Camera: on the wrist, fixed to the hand. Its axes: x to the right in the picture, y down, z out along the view.
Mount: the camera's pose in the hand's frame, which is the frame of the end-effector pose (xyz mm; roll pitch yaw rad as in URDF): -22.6 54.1 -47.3 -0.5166 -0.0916 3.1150
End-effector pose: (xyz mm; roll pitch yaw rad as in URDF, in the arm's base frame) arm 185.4 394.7 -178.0 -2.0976 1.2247 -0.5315
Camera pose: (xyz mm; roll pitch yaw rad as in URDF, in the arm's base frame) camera 125.6 350.8 -164.5 1.7301 -1.1507 2.4481
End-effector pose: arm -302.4 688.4 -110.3 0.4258 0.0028 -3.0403
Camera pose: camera -272.9 622.2 -131.0 -0.9443 -0.0972 0.1150
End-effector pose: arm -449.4 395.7 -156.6 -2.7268 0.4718 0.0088
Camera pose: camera -459.2 327.0 -127.2 2.2146 -0.3772 3.1368
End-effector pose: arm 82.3 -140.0 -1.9 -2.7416 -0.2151 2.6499
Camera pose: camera 138.2 -92.5 15.3 2.2207 0.3098 -0.5035
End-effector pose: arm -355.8 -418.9 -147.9 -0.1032 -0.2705 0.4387
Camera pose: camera -383.6 -377.9 -204.6 -0.4228 0.1820 -2.7393
